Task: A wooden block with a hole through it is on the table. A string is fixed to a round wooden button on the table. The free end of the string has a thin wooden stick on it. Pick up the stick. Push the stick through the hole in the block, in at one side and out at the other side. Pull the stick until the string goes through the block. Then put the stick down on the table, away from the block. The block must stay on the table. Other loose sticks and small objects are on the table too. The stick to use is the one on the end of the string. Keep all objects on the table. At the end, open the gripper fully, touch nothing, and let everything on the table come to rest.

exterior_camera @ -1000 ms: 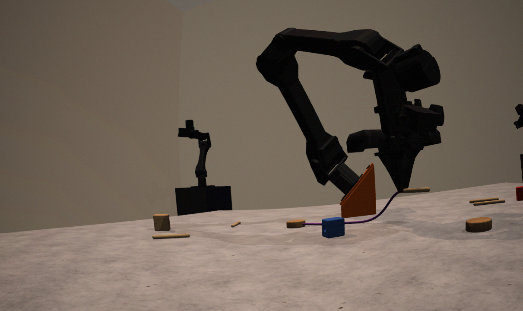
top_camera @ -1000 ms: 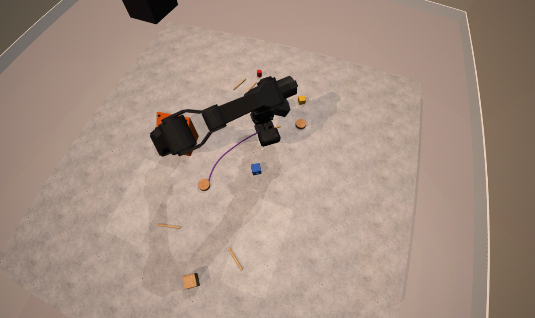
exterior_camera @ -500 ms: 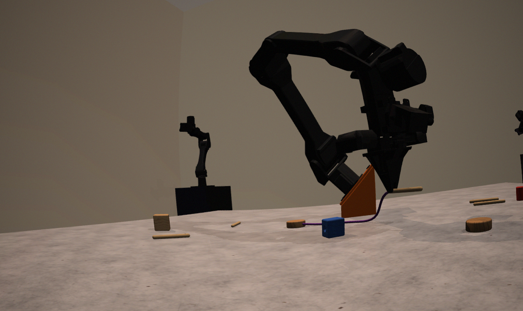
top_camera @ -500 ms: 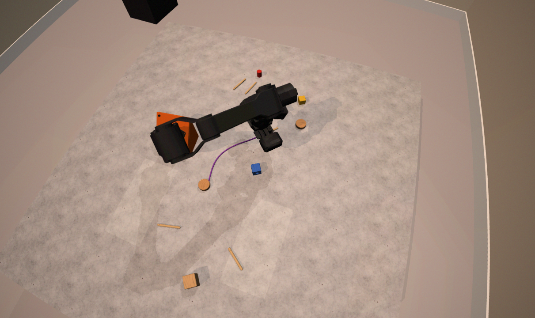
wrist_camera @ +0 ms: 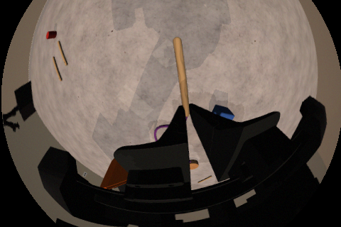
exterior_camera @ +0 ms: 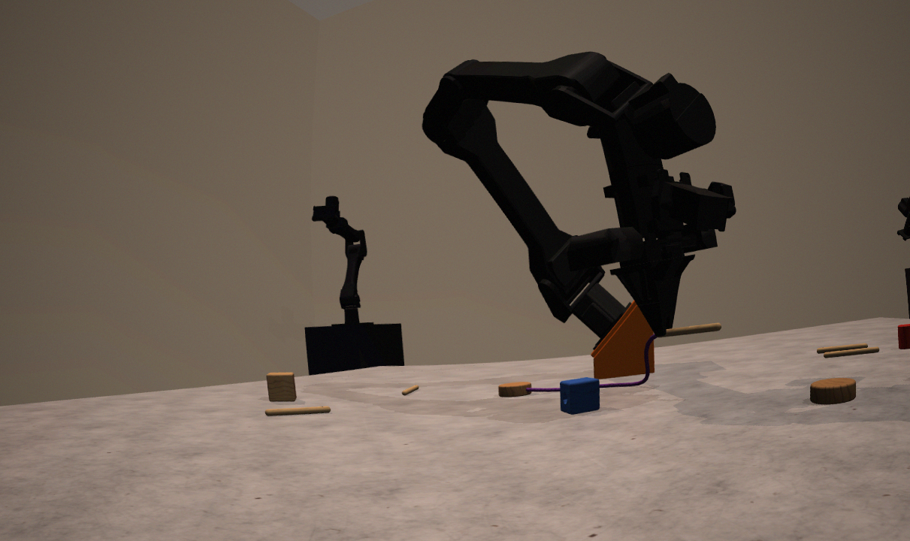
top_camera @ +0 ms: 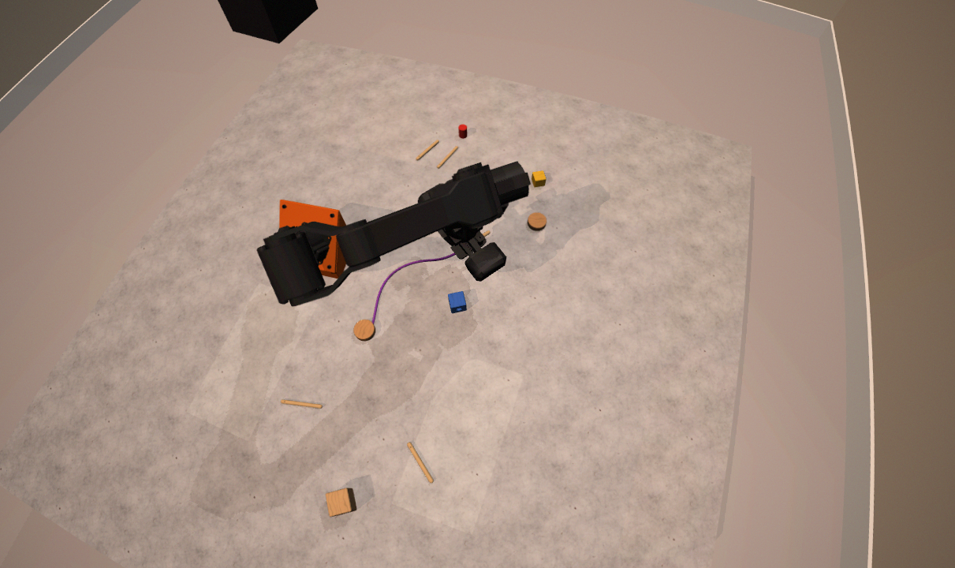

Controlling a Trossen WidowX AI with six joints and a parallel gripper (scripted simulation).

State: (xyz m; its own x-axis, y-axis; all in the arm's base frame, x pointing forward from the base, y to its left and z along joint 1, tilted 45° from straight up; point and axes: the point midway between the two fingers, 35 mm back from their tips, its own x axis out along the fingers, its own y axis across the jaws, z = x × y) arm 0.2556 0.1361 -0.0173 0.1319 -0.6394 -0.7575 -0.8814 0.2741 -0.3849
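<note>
Now: the blue block 8 cm to the right of my gripper tip, 5 cm below it and 3 cm ahead of it. From my gripper tip the other things lie so: thin wooden stick: 1 cm to the left, 1 cm ahead; then wooden disc: 16 cm to the left, 10 cm ahead, 6 cm below; then round wooden button: 21 cm to the right, 10 cm behind, 6 cm below.
</note>
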